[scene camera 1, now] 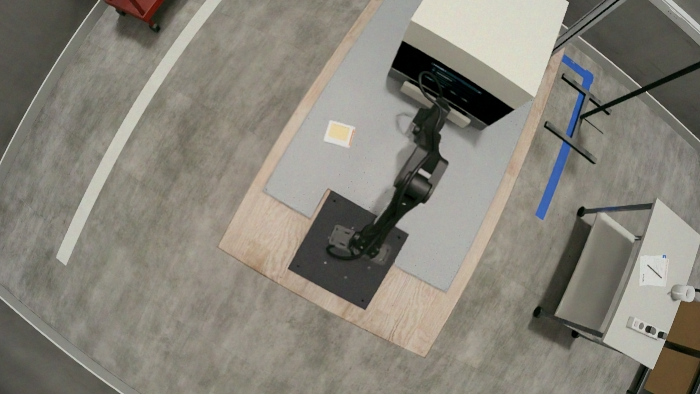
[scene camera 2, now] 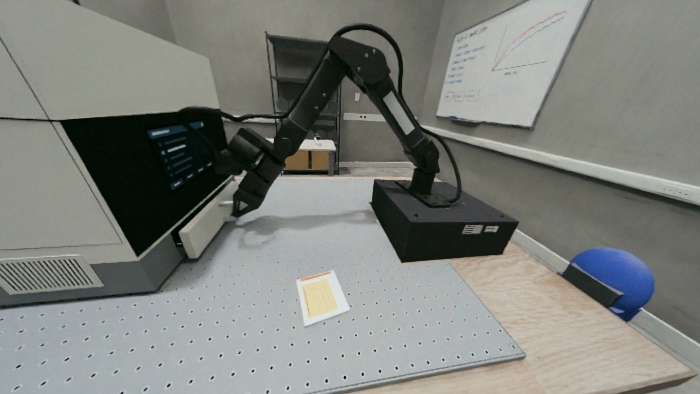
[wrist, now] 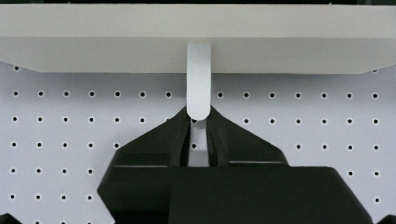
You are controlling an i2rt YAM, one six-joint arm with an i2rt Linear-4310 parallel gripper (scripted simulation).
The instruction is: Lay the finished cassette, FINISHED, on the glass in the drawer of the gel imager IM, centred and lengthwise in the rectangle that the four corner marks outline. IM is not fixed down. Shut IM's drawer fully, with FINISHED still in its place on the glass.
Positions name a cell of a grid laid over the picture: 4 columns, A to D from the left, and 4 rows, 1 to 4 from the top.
Scene:
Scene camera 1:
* gel imager IM: C1
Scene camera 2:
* my gripper: B3
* gel imager IM: A2
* finished cassette: B4
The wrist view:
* my gripper: C2

